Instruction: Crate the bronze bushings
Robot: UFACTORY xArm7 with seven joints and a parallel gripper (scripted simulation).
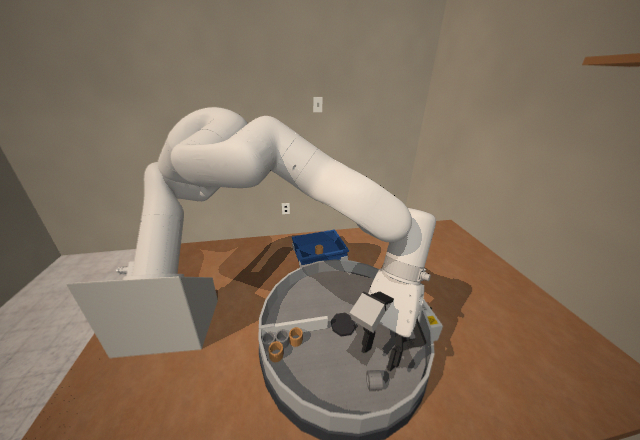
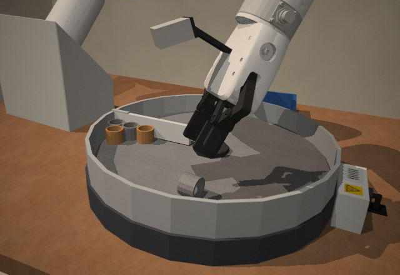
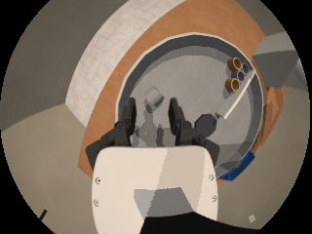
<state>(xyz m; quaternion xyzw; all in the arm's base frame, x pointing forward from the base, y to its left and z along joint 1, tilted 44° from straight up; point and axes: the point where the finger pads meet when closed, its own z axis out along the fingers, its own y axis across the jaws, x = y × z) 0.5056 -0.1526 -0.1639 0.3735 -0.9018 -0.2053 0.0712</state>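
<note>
The turning table lies 40 mm behind my hand, 130 mm to the left of it and 90 mm below it. The rest, counted from my hand: blue crate: 60 mm behind, 490 mm to the left, 120 mm below.
</note>
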